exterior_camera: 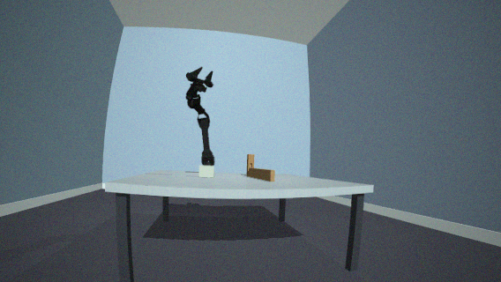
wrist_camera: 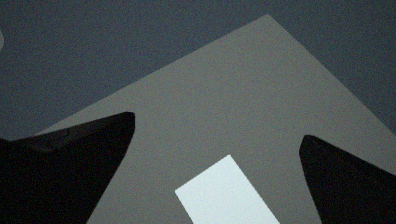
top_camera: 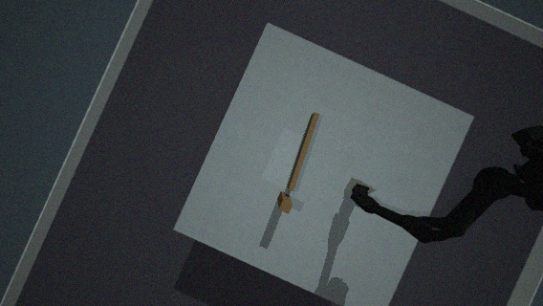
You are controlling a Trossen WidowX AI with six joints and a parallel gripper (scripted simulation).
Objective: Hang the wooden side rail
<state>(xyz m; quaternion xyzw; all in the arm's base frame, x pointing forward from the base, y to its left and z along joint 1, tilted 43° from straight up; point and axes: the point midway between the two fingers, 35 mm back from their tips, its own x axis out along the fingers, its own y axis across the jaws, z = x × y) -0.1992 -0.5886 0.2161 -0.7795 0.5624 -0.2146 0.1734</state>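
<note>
The headboard post is 560 mm below my gripper tip, 500 mm to the left of it and 450 mm ahead of it.
</note>
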